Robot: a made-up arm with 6 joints. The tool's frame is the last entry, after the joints.
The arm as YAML. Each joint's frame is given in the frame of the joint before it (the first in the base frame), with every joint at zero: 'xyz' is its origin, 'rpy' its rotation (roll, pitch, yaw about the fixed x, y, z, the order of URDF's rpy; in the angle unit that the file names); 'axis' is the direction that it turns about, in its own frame. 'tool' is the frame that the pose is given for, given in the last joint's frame.
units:
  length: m
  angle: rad
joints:
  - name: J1
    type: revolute
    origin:
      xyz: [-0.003, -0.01, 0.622]
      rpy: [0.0, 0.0, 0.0]
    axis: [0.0, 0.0, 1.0]
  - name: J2
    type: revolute
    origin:
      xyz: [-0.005, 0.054, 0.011]
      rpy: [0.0, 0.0, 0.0]
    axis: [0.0, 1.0, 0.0]
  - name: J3
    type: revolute
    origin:
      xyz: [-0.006, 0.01, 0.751]
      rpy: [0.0, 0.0, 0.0]
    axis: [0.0, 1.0, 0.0]
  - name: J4
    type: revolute
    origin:
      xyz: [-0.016, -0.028, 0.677]
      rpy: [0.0, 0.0, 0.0]
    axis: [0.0, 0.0, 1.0]
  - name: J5
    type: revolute
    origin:
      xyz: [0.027, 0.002, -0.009]
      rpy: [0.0, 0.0, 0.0]
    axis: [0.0, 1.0, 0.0]
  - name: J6
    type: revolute
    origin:
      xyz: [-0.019, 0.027, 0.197]
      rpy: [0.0, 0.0, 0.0]
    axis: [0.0, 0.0, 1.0]
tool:
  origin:
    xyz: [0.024, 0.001, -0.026]
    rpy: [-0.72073, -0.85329, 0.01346]
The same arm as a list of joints. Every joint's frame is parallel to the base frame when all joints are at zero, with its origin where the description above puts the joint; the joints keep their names.
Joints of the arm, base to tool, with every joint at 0 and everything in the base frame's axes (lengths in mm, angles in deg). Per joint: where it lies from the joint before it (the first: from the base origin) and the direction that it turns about. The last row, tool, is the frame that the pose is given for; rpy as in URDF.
J1: axis 0 0 1 xyz -3 -10 622
J2: axis 0 1 0 xyz -5 54 11
J3: axis 0 1 0 xyz -6 10 751
J4: axis 0 0 1 xyz -16 -28 677
J5: axis 0 1 0 xyz 27 2 -9
J6: axis 0 0 1 xyz -19 27 197
tool: xyz 24 1 -26 rpy -41.29 -48.89 0.77

